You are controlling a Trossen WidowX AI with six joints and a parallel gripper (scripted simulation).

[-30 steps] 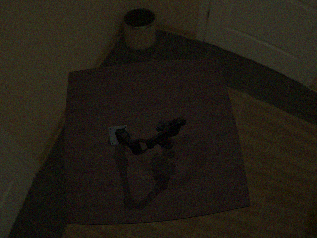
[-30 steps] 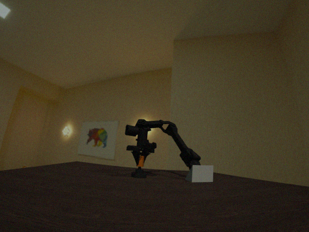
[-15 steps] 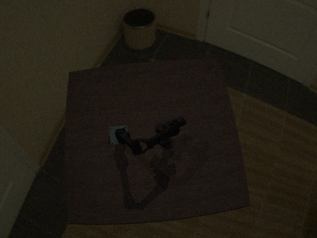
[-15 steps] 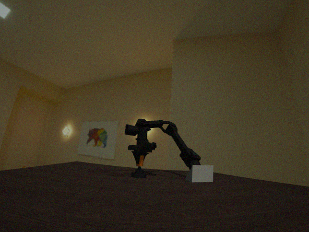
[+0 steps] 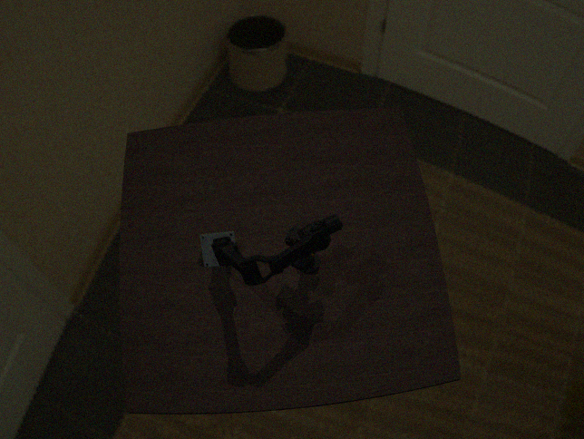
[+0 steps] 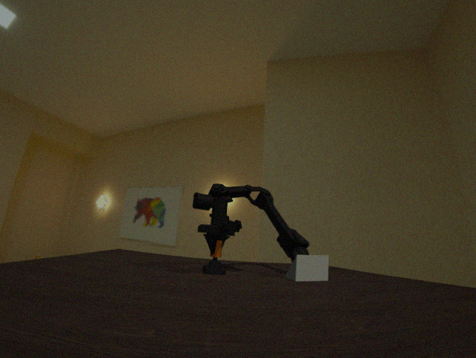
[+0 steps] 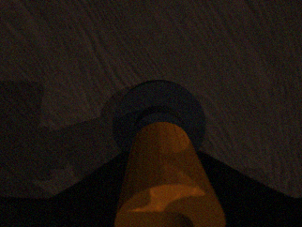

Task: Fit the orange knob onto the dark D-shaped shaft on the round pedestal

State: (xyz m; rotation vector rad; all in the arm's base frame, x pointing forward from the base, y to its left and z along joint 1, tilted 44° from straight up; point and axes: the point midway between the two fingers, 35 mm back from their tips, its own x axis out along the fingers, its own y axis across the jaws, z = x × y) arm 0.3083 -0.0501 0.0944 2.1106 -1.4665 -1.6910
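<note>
My gripper tip is 4 cm above the dark round pedestal. Also, from my gripper tip: orange knob: 2 cm above.
</note>
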